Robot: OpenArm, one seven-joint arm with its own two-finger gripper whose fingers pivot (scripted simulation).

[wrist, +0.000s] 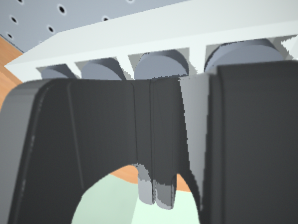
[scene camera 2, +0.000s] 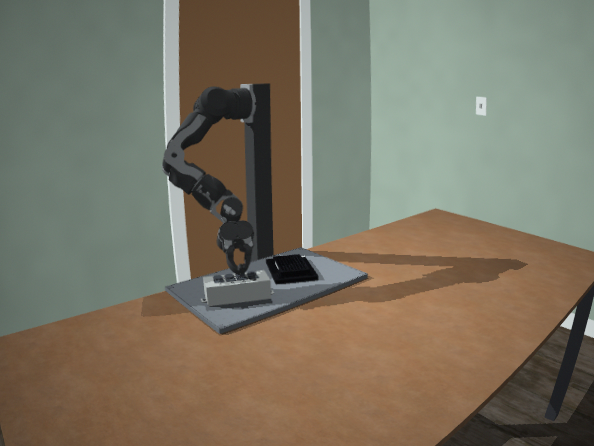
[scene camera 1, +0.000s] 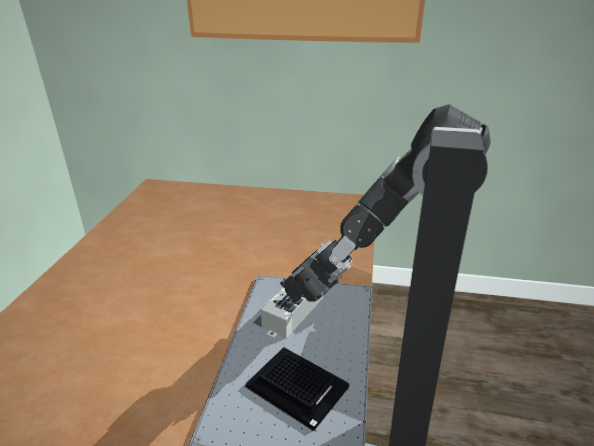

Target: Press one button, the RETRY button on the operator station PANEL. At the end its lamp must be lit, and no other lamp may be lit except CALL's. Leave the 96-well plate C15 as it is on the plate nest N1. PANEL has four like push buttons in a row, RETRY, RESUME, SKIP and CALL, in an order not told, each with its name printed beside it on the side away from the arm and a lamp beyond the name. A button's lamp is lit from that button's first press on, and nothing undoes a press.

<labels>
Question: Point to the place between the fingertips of my gripper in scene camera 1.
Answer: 289, 290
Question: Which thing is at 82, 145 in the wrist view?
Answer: My gripper.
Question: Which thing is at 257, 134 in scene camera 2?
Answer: A dark arm column.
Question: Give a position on a black 96-well plate C15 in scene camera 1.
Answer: At 283, 371
</labels>
